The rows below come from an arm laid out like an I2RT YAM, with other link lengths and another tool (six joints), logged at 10 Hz.
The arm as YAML. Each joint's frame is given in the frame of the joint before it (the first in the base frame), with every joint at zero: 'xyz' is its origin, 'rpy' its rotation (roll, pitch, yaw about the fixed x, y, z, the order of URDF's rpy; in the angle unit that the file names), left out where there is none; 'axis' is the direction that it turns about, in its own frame. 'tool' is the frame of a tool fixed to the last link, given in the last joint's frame.
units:
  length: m
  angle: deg
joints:
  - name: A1
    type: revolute
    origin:
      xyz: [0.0, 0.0, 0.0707]
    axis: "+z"
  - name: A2
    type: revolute
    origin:
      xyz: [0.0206, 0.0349, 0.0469]
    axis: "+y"
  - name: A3
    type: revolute
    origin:
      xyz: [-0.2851, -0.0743, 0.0]
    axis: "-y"
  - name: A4
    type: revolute
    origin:
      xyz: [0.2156, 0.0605, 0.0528]
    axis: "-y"
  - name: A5
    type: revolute
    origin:
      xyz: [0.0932, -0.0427, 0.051]
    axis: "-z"
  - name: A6
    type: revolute
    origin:
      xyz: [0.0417, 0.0, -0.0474]
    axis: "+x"
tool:
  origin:
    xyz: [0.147, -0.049, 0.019]
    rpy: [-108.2, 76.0, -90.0]
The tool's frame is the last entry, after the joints.
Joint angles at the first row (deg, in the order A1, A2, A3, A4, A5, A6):
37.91 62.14 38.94 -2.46 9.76 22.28
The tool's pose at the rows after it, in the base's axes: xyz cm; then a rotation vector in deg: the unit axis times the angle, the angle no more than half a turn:
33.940 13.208 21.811 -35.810 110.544 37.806
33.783 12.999 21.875 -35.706 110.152 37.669
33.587 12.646 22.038 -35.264 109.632 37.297
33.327 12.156 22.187 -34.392 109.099 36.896
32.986 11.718 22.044 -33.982 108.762 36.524
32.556 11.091 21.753 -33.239 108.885 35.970
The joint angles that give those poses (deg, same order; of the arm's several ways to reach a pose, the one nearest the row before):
37.95 61.40 38.19 -2.20 9.49 21.73
37.90 60.67 37.59 -1.94 9.63 21.62
37.90 59.66 36.95 -1.74 10.13 21.62
37.89 58.40 36.16 -1.59 10.86 21.88
37.93 57.11 34.89 -1.23 11.38 21.91
37.91 55.62 33.70 -1.58 12.10 22.18

